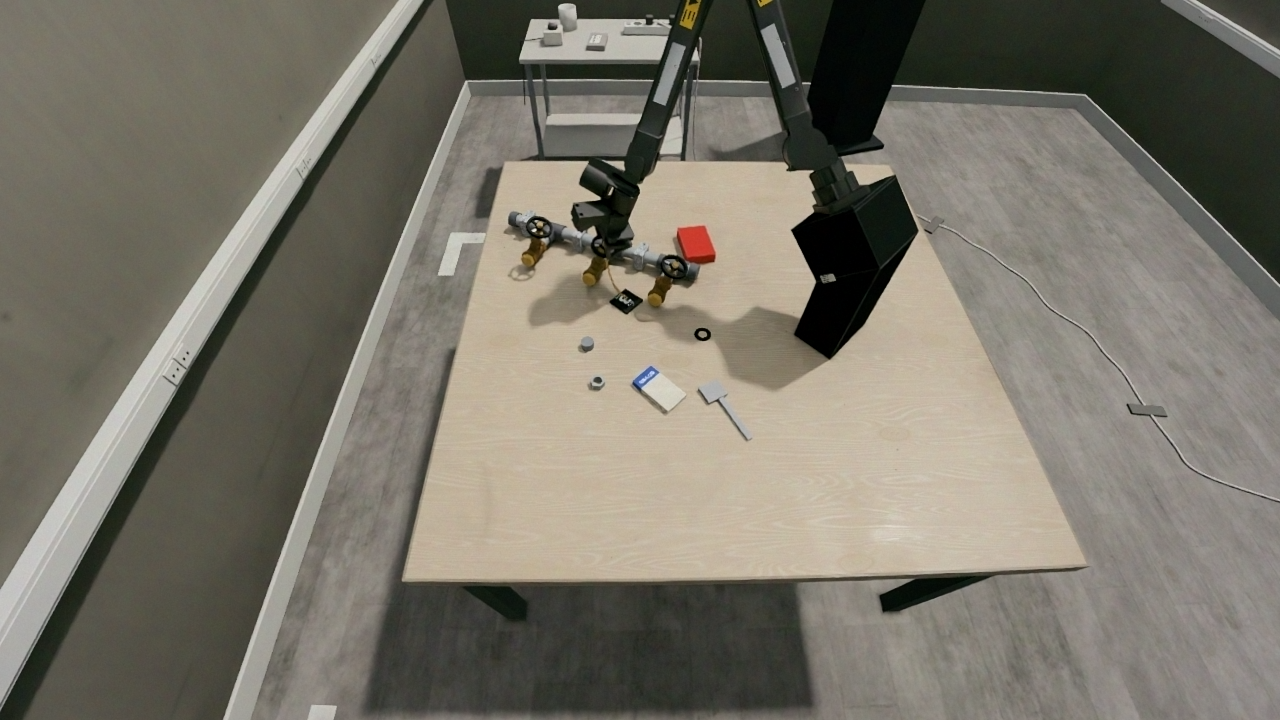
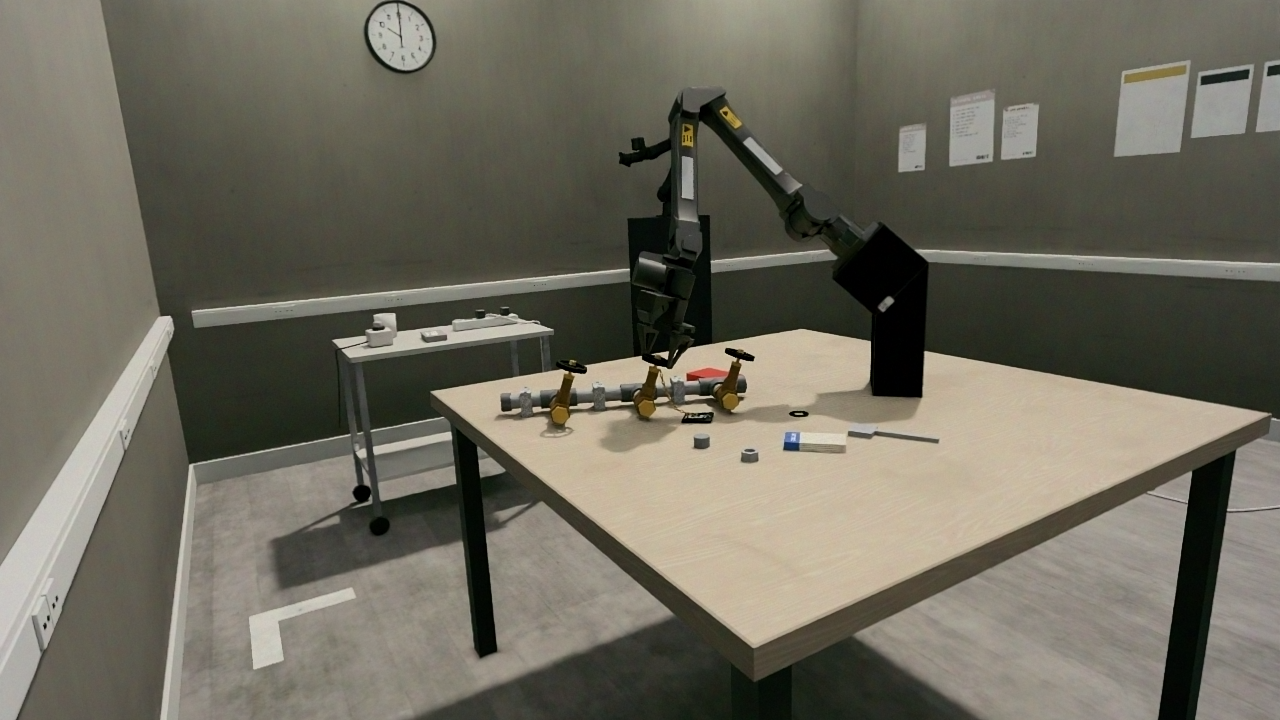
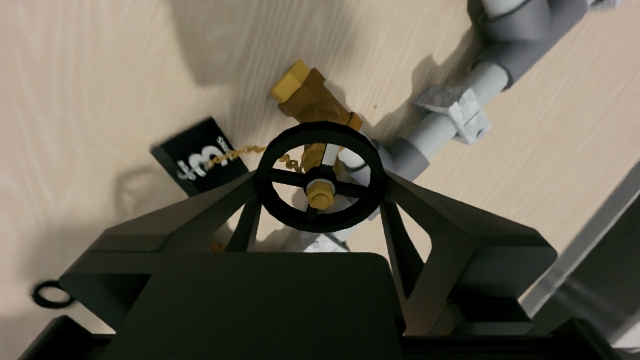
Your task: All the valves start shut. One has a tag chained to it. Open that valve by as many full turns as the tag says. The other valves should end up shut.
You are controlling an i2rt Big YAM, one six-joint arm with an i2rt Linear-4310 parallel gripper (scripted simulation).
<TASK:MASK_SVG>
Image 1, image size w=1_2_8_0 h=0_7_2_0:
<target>my gripper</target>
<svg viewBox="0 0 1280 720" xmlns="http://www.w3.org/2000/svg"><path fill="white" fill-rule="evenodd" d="M608 201L608 207L612 212L617 215L626 216L620 232L606 234L601 223L594 227L596 235L601 235L604 240L607 260L611 260L619 253L633 246L632 240L635 234L628 222L633 210L627 214L619 214L610 207Z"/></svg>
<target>red block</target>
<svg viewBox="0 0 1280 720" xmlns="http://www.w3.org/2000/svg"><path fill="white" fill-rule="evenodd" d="M705 225L677 228L677 239L684 260L697 264L715 262L716 252Z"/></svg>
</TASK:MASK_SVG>
